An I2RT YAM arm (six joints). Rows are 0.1 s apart.
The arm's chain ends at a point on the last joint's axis. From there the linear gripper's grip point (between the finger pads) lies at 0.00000 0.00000 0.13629 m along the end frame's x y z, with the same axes.
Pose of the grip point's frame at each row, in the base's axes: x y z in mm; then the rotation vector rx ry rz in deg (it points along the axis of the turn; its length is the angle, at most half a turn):
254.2 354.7 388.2 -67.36 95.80 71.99
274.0 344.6 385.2 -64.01 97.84 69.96
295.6 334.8 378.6 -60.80 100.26 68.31
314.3 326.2 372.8 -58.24 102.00 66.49
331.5 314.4 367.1 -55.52 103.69 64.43
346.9 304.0 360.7 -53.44 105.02 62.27
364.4 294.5 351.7 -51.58 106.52 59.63
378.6 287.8 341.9 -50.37 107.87 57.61
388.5 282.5 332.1 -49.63 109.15 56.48
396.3 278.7 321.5 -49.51 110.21 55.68
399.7 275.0 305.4 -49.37 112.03 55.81
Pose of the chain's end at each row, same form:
250.7 223.2 423.7 -67.36 95.80 71.99
262.9 213.8 421.8 -64.01 97.84 69.96
278.0 205.2 416.9 -60.80 100.26 68.31
290.9 198.0 412.7 -58.24 102.00 66.49
301.8 188.0 408.6 -55.52 103.69 64.43
311.7 179.6 404.0 -53.44 105.02 62.27
323.7 172.8 397.6 -51.58 106.52 59.63
334.1 168.4 390.3 -50.37 107.87 57.61
342.3 164.7 382.8 -49.63 109.15 56.48
349.5 162.1 374.3 -49.51 110.21 55.68
354.1 159.3 361.1 -49.37 112.03 55.81

